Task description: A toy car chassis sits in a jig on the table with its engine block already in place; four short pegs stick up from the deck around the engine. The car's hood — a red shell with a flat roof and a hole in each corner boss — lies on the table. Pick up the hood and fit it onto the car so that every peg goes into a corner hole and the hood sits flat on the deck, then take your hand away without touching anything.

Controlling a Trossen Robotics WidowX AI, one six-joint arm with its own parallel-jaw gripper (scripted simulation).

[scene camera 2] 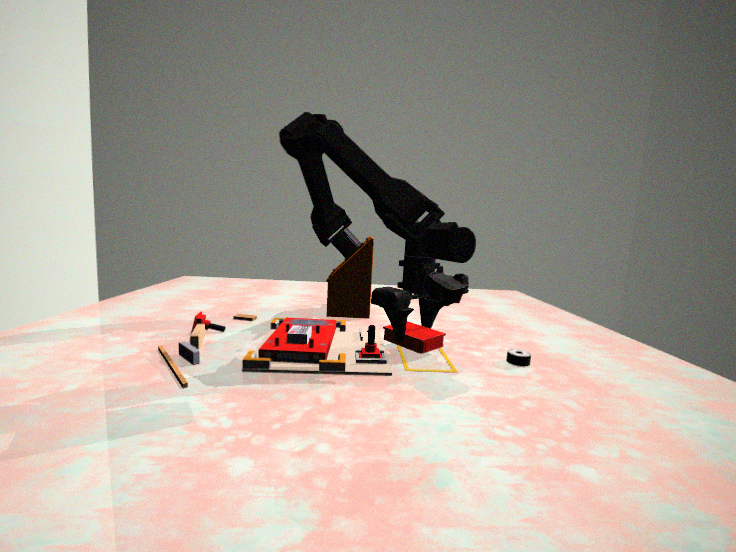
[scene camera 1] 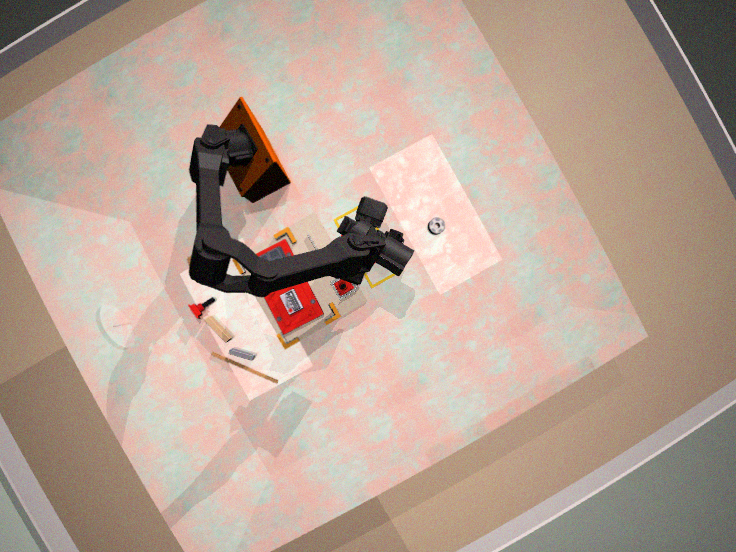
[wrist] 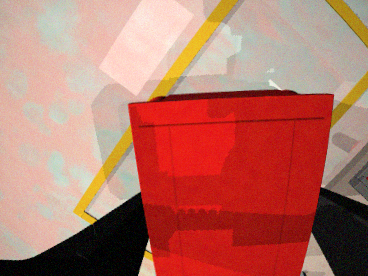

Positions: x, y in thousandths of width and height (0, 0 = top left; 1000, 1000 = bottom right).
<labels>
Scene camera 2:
gripper: 562, 613
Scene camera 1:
gripper: 490, 441
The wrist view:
gripper: 615, 708
red hood: 640, 636, held by the gripper
</labels>
